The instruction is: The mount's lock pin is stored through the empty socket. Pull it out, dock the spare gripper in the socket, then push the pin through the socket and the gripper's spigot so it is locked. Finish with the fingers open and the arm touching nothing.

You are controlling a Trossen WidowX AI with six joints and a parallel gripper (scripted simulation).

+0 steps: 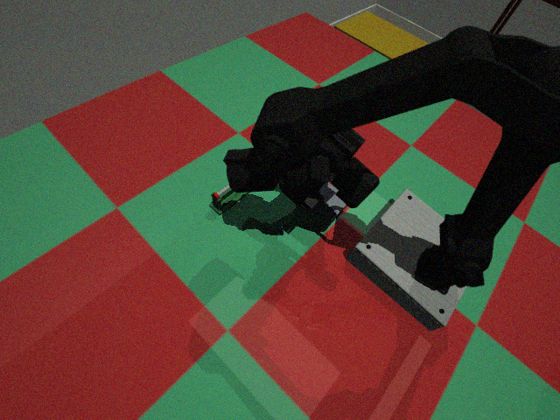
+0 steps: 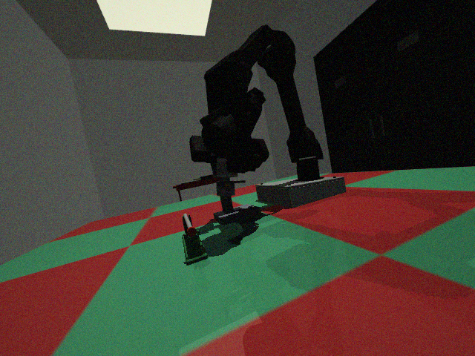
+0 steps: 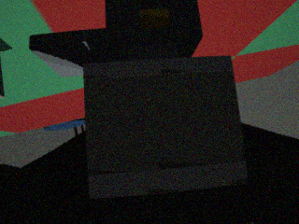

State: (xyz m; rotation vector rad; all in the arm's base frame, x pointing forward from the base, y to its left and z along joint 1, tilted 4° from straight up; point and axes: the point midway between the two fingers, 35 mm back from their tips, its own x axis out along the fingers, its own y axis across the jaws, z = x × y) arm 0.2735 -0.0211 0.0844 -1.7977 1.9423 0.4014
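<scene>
My gripper tip is 14 cm short of the narrow green rack, 12 cm to the right of it and 11 cm above it. From my gripper tip the other things lie so: socket 2 cm to the left, 8 cm below; spare gripper 2 cm to the left.
</scene>
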